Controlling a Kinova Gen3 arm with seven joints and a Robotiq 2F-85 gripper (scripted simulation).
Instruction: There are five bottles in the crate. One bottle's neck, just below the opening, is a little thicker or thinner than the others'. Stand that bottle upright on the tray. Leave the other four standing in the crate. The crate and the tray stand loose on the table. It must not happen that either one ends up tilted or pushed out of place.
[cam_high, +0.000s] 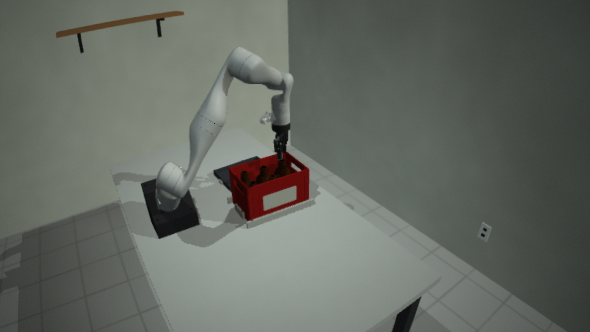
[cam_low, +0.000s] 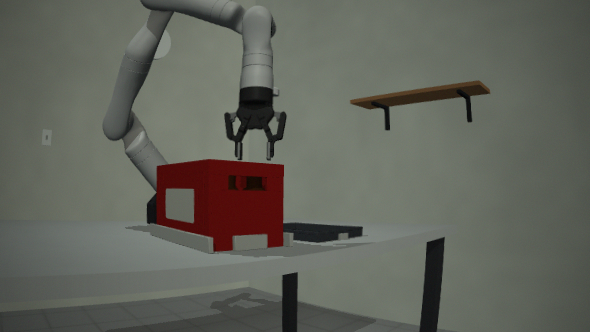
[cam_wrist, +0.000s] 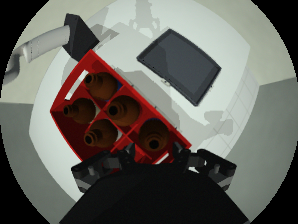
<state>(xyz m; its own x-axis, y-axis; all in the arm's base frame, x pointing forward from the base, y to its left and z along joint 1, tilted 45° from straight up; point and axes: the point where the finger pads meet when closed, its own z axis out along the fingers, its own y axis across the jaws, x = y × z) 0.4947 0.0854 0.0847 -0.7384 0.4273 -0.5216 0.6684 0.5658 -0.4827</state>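
Right now the red crate is 120 mm below my hand, 90 mm behind it and 50 mm to the right of it. Round my hand: dark tray 230 mm to the left, 190 mm below, 100 mm behind.
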